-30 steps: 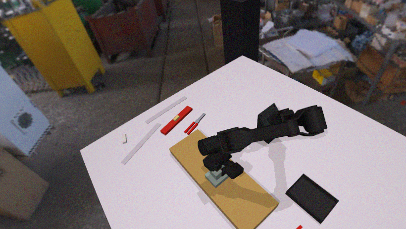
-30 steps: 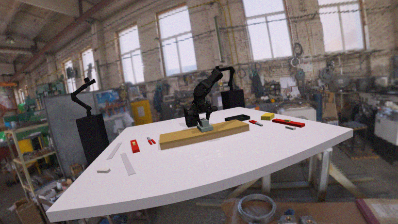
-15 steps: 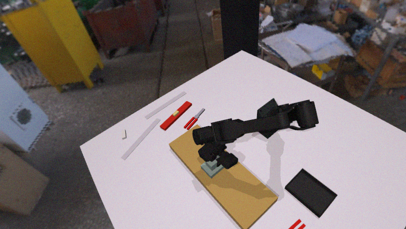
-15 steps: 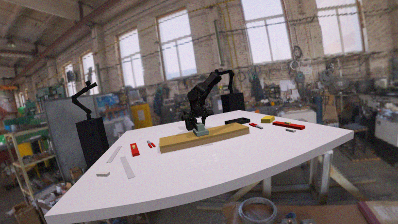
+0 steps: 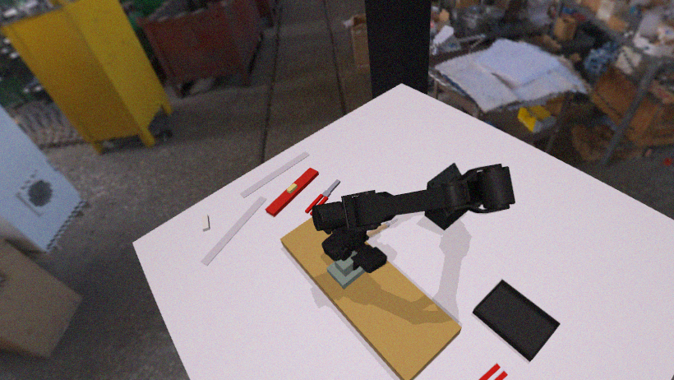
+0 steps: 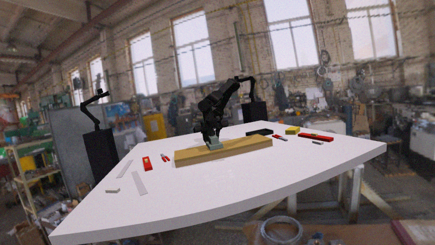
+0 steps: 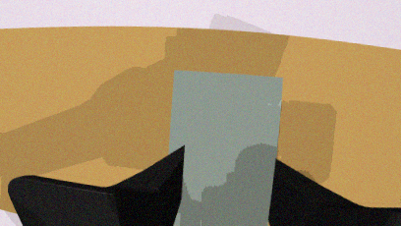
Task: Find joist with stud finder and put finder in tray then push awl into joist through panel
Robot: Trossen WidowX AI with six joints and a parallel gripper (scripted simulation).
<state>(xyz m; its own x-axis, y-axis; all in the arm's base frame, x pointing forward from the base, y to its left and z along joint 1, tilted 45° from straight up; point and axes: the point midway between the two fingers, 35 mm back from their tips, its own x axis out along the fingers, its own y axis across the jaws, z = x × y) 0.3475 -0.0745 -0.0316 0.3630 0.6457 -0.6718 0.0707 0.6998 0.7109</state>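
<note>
Right now my gripper tip is 18 cm past the black tray, 39 cm to the right of it and 5 cm above it. Round my gripper tip: yellow block 2 cm behind, 56 cm to the left, 5 cm below; then stud finder 2 cm behind, 2 cm above; then awl 18 cm behind, 4 cm to the right, 6 cm below.
</note>
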